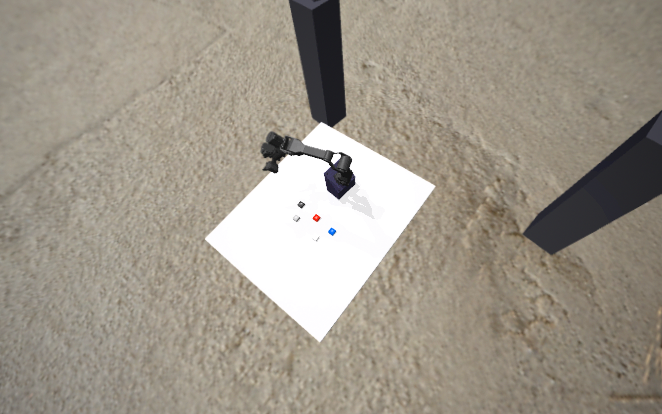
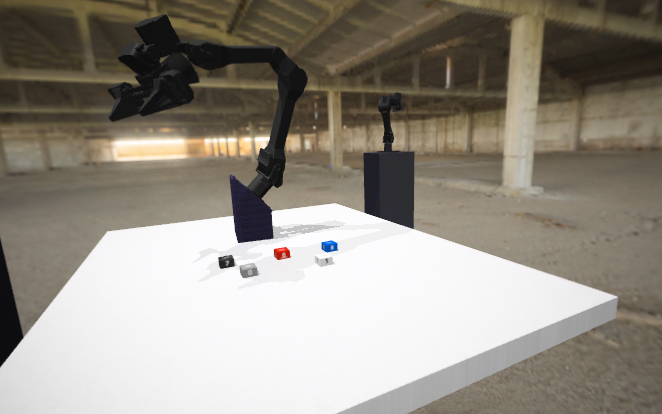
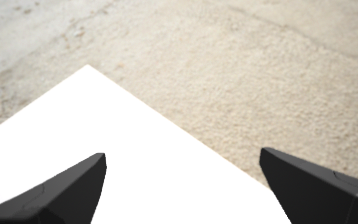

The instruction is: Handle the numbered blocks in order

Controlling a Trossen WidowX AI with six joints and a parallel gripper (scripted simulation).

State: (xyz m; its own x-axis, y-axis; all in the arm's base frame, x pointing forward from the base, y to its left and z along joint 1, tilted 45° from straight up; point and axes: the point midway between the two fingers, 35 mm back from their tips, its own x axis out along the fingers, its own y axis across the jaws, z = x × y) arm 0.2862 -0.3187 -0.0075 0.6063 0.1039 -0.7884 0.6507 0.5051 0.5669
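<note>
My gripper tip is 3 cm short of the grey block, 20 cm to the right of it and 33 cm above it. Also, from my gripper tip: white block 3 cm ahead, 37 cm to the left, 33 cm below; then black block 5 cm behind, 15 cm to the left, 33 cm below; then red block 6 cm behind, 29 cm to the left, 33 cm below.
</note>
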